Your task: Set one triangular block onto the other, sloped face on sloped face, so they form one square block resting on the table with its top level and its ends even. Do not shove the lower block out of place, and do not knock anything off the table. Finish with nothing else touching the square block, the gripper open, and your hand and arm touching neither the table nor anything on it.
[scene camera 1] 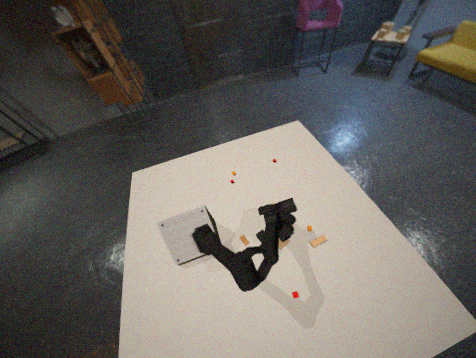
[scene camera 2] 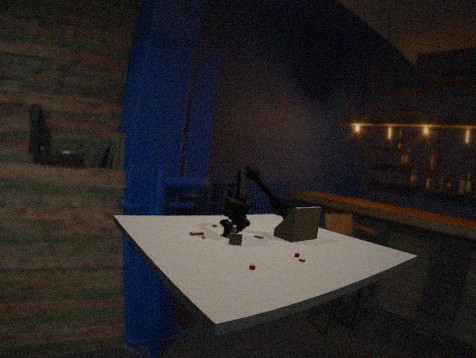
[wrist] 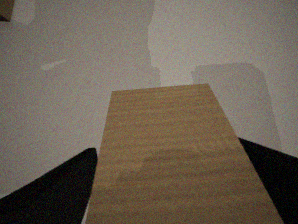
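Observation:
Gripper (wrist: 163,149) open, holding nothing; a tan triangular block (wrist: 173,147) is present as well.

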